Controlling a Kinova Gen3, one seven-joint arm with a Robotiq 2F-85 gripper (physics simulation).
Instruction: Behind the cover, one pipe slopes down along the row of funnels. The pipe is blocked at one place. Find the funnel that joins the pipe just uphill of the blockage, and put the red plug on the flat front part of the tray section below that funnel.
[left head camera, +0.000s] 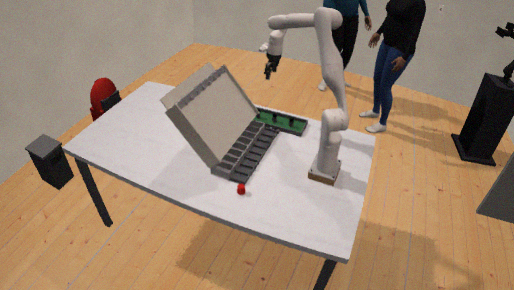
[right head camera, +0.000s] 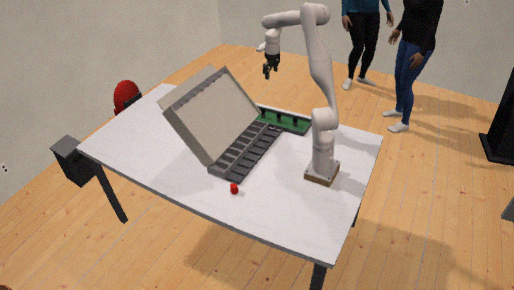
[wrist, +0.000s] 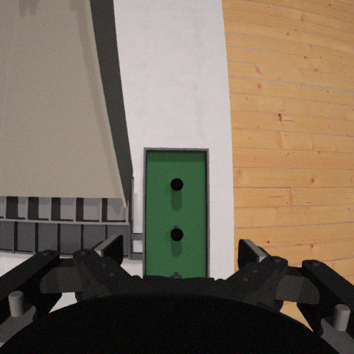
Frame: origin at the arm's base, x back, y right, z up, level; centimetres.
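Seen in the pictures: gripper, fingertip midpoint: (left head camera: 270, 75) (right head camera: 271, 75); arm's base, link origin: (left head camera: 325, 166) (right head camera: 322, 166).
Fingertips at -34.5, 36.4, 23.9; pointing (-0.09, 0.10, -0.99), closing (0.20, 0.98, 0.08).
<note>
Offsets run from my fingertips to a thing's top centre, as dx, dy, dz. "spot": to the spot under its first point. Level surfaces: height alone.
The red plug @[-0.6, -56.8, -25.6] (left head camera: 241, 189) (right head camera: 234, 189) stands on the white table, beside the near end of the sectioned grey tray @[spot: -12.1, -50.1, -26.4] (left head camera: 220, 172) (right head camera: 217, 171) (wrist: 65, 221). The beige cover (left head camera: 215, 115) (right head camera: 212, 115) (wrist: 50, 100) leans back above the tray. The row of funnels @[spot: -28.3, -27.7, +3.3] (left head camera: 200, 87) (right head camera: 197, 89) runs along the cover's top edge. The pipe and its blockage are hidden behind the cover. My gripper (left head camera: 268, 75) (right head camera: 268, 74) (wrist: 180, 250) is open and empty, high above the far side of the table. It is well away from the plug.
A green tray @[spot: +8.0, +0.9, -29.2] (left head camera: 282, 122) (right head camera: 287, 121) (wrist: 195, 210) with black pegs lies at the far end of the grey tray and shows between my fingers in the wrist view. The white table's @[dz -29.5] (left head camera: 300, 215) (right head camera: 290, 215) (wrist: 170, 75) far edge is close to it. Two people stand beyond.
</note>
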